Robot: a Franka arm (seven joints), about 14 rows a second.
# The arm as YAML. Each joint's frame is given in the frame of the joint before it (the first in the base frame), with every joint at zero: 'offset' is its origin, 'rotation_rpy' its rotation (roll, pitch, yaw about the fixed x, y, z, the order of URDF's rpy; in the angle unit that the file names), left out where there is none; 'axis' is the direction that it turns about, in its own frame. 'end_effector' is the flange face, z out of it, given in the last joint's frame.
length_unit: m
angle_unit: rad
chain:
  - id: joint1
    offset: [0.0, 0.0, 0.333]
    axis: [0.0, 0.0, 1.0]
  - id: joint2
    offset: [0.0, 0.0, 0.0]
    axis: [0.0, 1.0, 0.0]
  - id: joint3
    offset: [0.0, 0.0, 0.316]
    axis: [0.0, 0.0, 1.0]
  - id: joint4
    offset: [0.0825, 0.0, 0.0]
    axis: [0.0, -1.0, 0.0]
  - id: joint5
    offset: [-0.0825, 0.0, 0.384]
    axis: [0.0, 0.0, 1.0]
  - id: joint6
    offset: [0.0, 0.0, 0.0]
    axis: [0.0, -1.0, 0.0]
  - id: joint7
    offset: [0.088, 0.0, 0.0]
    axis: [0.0, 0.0, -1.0]
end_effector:
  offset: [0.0, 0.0, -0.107]
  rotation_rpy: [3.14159, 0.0, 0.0]
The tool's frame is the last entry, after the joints.
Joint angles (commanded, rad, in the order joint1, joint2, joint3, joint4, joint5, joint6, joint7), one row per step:
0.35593 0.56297 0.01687 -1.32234 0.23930 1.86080 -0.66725
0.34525 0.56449 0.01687 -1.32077 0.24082 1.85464 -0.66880
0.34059 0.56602 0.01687 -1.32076 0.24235 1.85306 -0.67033
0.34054 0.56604 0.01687 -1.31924 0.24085 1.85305 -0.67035
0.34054 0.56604 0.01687 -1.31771 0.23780 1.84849 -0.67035
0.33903 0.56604 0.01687 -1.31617 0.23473 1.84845 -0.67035
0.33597 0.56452 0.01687 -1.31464 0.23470 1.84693 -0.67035
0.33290 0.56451 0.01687 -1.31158 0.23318 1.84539 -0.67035
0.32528 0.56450 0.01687 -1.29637 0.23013 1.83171 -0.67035
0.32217 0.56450 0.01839 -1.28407 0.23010 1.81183 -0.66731
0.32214 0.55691 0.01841 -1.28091 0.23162 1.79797 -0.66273
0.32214 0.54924 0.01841 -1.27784 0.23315 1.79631 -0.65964
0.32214 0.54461 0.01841 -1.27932 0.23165 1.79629 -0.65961
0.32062 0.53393 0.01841 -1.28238 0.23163 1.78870 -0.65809
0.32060 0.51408 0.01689 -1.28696 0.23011 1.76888 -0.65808
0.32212 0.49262 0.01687 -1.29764 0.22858 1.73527 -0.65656
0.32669 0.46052 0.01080 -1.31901 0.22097 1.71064 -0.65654
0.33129 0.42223 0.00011 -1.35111 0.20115 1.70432 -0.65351
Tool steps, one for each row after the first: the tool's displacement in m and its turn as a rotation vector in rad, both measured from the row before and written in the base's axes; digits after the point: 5 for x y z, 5 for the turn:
0.00251 -0.00692 -0.00081 -0.00016 0.00589 -0.00821
0.00114 -0.00296 -0.00119 0.00059 0.00309 -0.00328
0.00026 -0.00007 0.00068 -0.00082 -0.00190 0.00042
-0.00023 -0.00021 0.00030 -0.00341 0.00181 0.00200
0.00067 -0.00116 0.00067 -0.00221 -0.00243 -0.00057
0.00074 -0.00202 0.00169 0.00060 -0.00146 -0.00271
0.00108 -0.00204 0.00131 -0.00072 -0.00194 -0.00228
0.00255 -0.00481 0.00609 -0.00123 -0.00250 -0.00374
-0.00013 -0.00101 0.00427 -0.00069 0.00792 -0.00036
-0.00185 -0.00015 0.00583 0.00070 0.00425 -0.00172
-0.00056 -0.00002 0.00683 0.00408 -0.00747 -0.00304
-0.00060 -0.00032 0.00256 -0.00040 -0.00346 0.00037
-0.00190 -0.00157 0.00551 0.00016 0.00017 -0.00121
-0.00454 -0.00204 0.01017 -0.00271 0.00329 0.00363
-0.00778 -0.00078 0.00722 -0.00750 0.02094 0.00817
-0.00879 -0.00328 0.00992 -0.01330 0.00941 0.00643
-0.00763 -0.00734 0.00997 -0.02296 -0.00729 -0.00259

